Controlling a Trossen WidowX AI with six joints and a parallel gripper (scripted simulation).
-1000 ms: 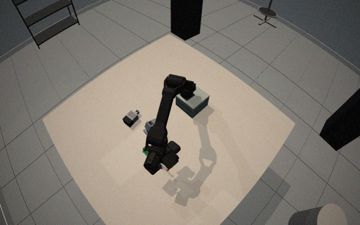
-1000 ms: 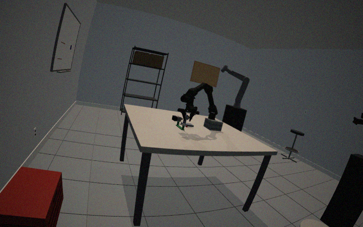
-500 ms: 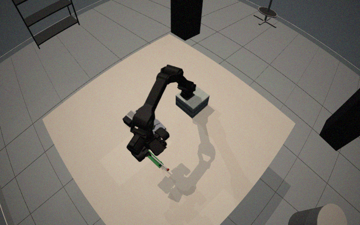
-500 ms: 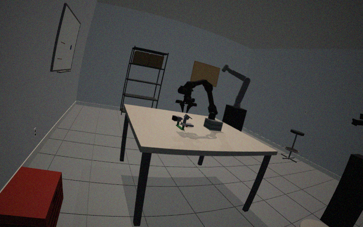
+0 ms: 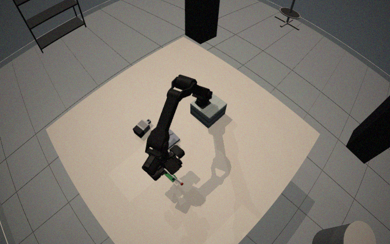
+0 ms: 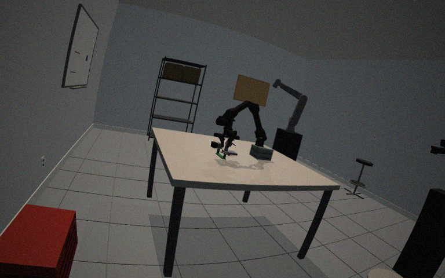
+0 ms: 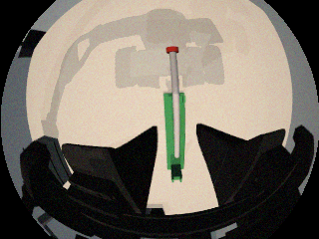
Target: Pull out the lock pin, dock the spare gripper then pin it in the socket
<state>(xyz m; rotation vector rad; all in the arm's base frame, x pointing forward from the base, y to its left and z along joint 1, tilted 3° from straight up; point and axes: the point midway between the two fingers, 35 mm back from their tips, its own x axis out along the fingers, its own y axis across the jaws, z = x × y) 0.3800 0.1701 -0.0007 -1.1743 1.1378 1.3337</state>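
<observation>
Now: gripper tip 10 mm short of the green bracket, 40 mm to the left of it and 50 mm above it. Also, from my gripper tip: grey mount: 100 mm behind, 160 mm to the right, 30 mm below; then spare gripper: 60 mm behind, 310 mm to the right, 50 mm below.
</observation>
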